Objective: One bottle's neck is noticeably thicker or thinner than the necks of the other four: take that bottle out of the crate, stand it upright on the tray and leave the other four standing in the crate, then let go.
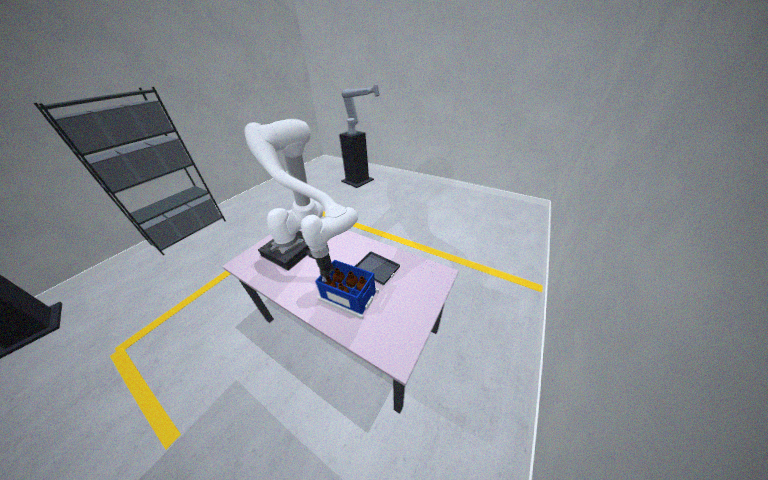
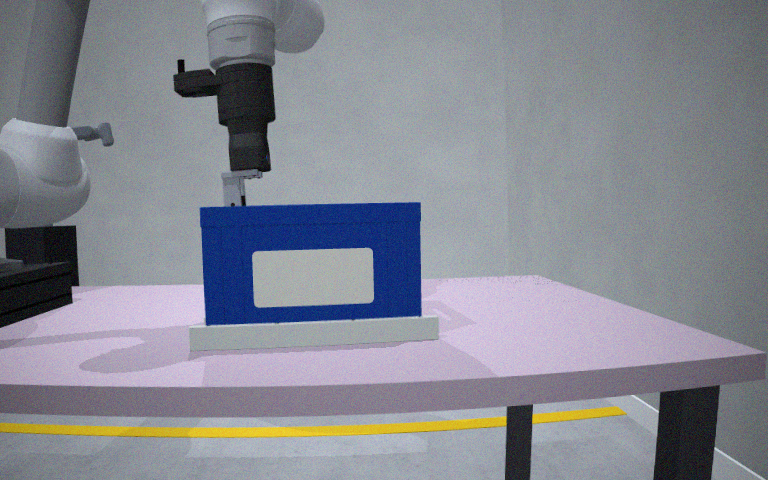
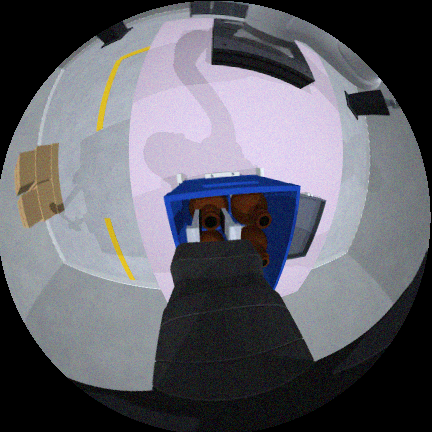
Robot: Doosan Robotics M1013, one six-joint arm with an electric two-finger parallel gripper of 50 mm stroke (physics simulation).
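Places are measured from the arm's base along level axes (x left, y down, z back), in centimetres.
Pixels of known places: gripper, fingertip midpoint: (image 1: 327,279) (image 3: 209,215); arm's base, link origin: (image 1: 287,243).
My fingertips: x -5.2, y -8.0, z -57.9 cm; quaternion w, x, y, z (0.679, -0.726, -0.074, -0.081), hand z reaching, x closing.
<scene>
For each thing: its top centre in the pictures, then the offset to it from my fingertips. "pt": a spot on its surface instead. Level surfaces: height alone.
- blue crate, top centre: (image 2: 309,205) (image 3: 239,270) (image 1: 344,277) dx +6.6, dy -2.0, dz -8.2 cm
- brown bottle, top centre: (image 3: 210,221) dx +0.1, dy -0.9, dz -0.5 cm
- more, top centre: (image 3: 262,262) (image 1: 350,272) dx +11.4, dy -0.8, dz -7.3 cm
- further bottle, top centre: (image 3: 211,270) dx +2.0, dy -0.8, dz -9.7 cm
- dark tray, surface spot: (image 3: 308,227) pt dx +40.6, dy +14.9, dz -4.1 cm
- pale low base, surface spot: (image 2: 314,333) pt dx -3.5, dy +13.8, dz -11.0 cm
- pink table, surface height: dy +15.5 cm
The blue crate (image 1: 357,300) (image 2: 311,226) (image 3: 280,188) stands on the table and holds brown bottles. My gripper (image 1: 327,278) (image 3: 209,215) is shut on the neck of a brown bottle (image 3: 211,204) in the crate's corner compartment at the robot's side; that bottle looks upright and inside the crate. Another bottle (image 3: 245,205) stands beside it, and one more (image 3: 254,237) shows past it. A further bottle (image 3: 212,236) is partly hidden by the gripper. Neck differences are too small to judge. The dark tray (image 1: 378,267) (image 3: 308,227) lies beside the crate, with no bottle on it.
A pale low base (image 2: 314,333) surrounds the crate's foot on the pink table (image 1: 396,333). The robot's black base block (image 1: 277,255) (image 3: 260,56) stands at the table's far left. The crate's walls and dividers rise around the bottles. A cardboard box (image 3: 40,187) stands on the floor.
</scene>
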